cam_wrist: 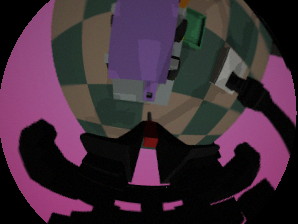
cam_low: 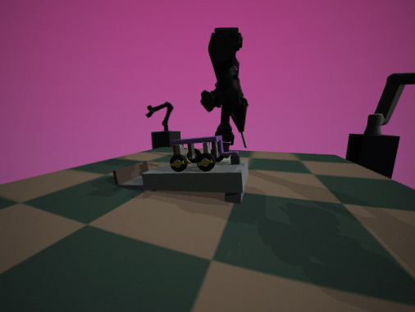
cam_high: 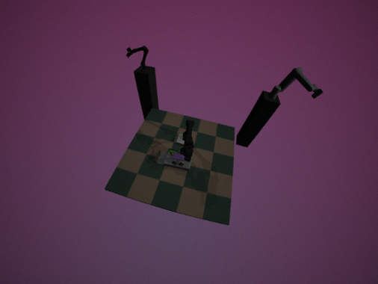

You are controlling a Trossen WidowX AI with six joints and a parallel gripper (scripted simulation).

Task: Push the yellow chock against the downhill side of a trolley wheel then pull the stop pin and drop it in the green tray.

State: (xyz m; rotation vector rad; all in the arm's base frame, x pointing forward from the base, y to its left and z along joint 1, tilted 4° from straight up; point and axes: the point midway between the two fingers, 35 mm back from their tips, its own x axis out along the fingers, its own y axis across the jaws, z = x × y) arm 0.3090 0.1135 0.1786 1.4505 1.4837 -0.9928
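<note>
Now: gripper tip 8 cm past the green tray, 23 cm to the left of it and 18 cm above it. Also, from my gripper tip: grey ramp (3 cm ahead, 12 cm to the right, 13 cm below); then red-headed stop pin (right at my gripper tip); then trolley (3 cm ahead, 12 cm to the right, 6 cm below).
</note>
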